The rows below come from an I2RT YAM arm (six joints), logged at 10 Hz.
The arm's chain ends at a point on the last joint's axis. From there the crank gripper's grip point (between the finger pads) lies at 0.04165 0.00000 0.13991 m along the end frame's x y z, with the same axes.
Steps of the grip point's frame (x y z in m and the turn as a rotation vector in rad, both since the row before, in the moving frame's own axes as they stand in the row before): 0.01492 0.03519 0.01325 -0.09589 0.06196 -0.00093; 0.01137 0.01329 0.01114 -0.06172 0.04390 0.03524; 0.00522 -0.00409 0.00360 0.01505 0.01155 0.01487; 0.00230 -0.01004 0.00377 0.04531 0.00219 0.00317; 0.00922 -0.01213 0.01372 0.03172 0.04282 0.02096; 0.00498 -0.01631 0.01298 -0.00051 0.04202 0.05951; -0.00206 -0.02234 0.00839 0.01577 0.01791 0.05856; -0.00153 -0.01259 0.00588 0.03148 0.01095 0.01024; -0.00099 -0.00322 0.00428 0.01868 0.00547 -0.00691; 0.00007 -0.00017 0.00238 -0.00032 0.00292 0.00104
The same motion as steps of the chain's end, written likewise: 0.00634 0.02197 0.01673 -0.09589 0.06196 -0.00093; 0.00545 0.00315 0.01341 -0.06172 0.04390 0.03524; 0.00360 -0.00262 0.00410 0.01505 0.01155 0.01487; 0.00198 -0.00384 0.00400 0.04531 0.00219 0.00317; 0.00323 -0.00866 0.01569 0.03172 0.04282 0.02096; -0.00078 -0.01903 0.01485 -0.00051 0.04202 0.05951; -0.00455 -0.02265 0.00916 0.01577 0.01791 0.05856; -0.00308 -0.00863 0.00641 0.03148 0.01095 0.01024; -0.00174 -0.00032 0.00454 0.01868 0.00547 -0.00691; -0.00034 -0.00026 0.00250 -0.00032 0.00292 0.00104
